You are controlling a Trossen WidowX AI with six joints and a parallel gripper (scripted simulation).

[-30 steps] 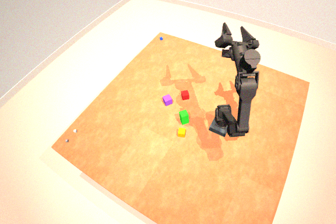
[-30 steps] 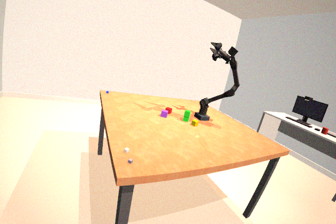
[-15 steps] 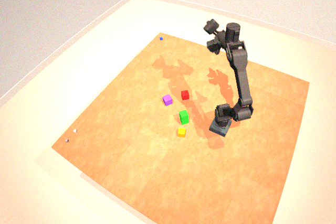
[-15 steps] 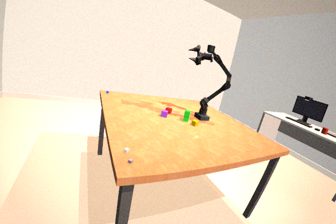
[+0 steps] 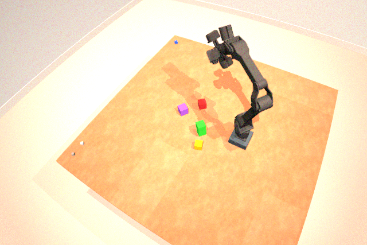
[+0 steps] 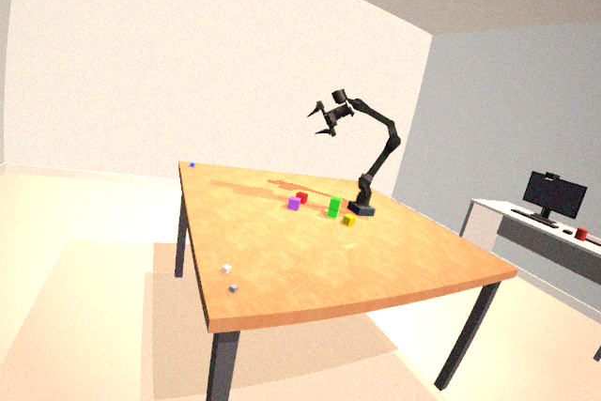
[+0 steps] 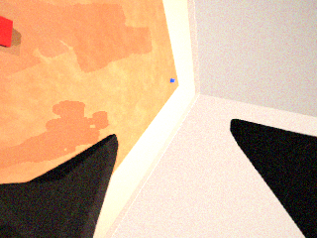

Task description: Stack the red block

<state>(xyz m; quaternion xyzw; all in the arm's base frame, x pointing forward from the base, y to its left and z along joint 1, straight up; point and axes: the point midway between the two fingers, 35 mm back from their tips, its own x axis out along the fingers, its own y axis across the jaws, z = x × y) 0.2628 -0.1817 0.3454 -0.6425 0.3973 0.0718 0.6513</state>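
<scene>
The red block is 10 mm ahead of my gripper tip, 100 mm to the left of it and 350 mm below it. From my gripper tip the other things lie so: yellow block (100 mm behind, 350 mm to the left, 350 mm below); then purple block (90 mm ahead, 190 mm to the left, 340 mm below).
</scene>
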